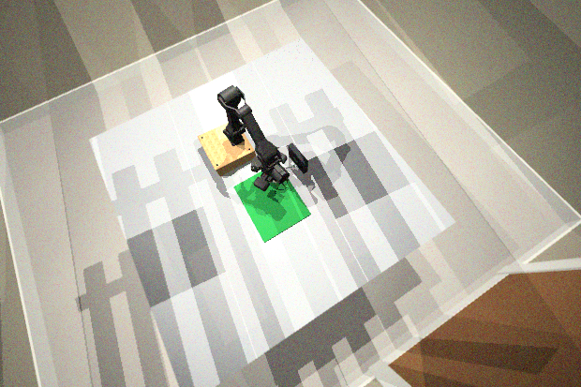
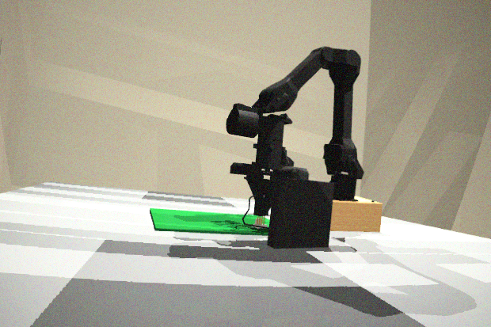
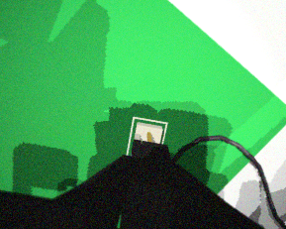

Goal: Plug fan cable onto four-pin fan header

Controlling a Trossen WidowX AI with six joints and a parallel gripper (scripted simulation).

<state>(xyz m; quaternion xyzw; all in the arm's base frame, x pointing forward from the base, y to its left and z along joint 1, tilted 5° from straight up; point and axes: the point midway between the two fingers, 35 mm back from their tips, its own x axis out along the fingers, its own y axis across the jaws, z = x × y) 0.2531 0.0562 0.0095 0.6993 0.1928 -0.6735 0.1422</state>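
The black fan cable plug lies 1 cm ahead of my gripper tip and 1 cm above it. Also, from my gripper tip: square fan (14 cm to the left, 2 cm above, 1 cm behind); green board (8 cm ahead, 6 cm to the right, 6 cm below); four-pin header (4 cm below, 1 cm ahead).
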